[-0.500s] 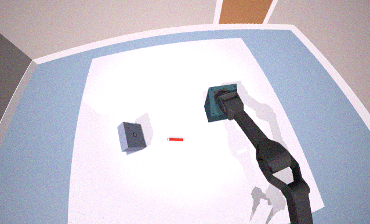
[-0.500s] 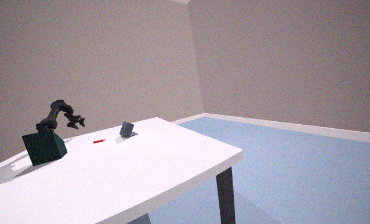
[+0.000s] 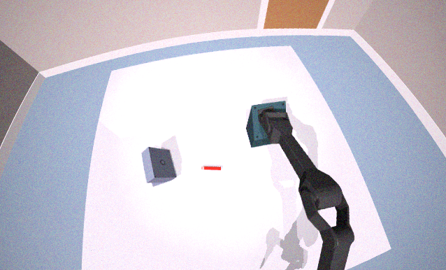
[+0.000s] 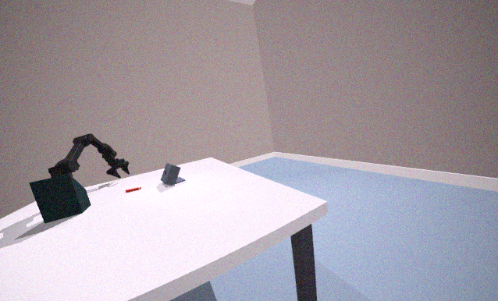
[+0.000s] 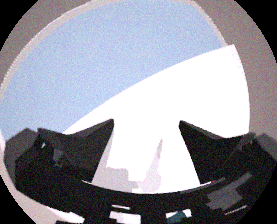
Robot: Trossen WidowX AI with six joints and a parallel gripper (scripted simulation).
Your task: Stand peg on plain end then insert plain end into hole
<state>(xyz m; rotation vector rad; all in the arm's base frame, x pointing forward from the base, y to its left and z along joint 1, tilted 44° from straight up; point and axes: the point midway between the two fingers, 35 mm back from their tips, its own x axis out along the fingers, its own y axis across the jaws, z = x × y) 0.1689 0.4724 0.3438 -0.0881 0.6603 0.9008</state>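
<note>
Right now the red peg is 10 cm ahead of my gripper tip, 48 cm to the right of it and 2 cm below it. Round my gripper tip: grey sloped panel: 29 cm ahead, 53 cm to the right, 3 cm above.
</note>
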